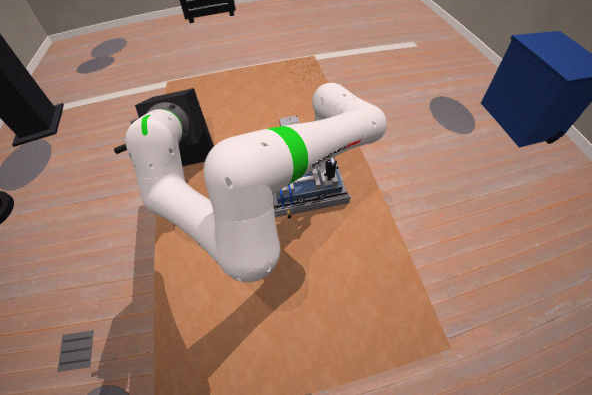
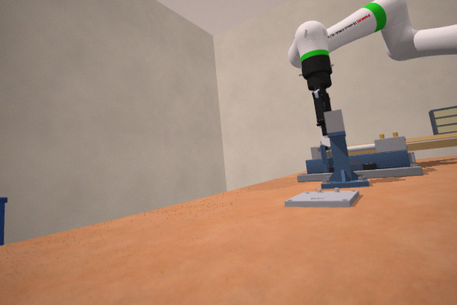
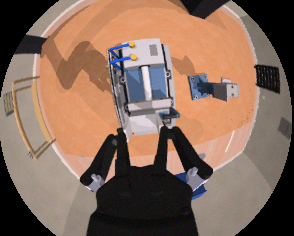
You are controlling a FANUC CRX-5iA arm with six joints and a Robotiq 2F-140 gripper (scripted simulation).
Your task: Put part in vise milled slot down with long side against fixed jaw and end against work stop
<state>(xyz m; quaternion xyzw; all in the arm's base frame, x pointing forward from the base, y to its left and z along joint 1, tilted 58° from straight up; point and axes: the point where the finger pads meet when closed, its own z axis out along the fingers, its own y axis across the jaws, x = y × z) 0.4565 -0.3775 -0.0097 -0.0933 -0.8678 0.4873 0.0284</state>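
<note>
Right now my hand is 3 cm above the part. The rest, counted from my hand: air cylinder (16 cm behind, 5 cm below, 4 cm to the left); vise base (8 cm below, 7 cm behind, 3 cm to the left).
</note>
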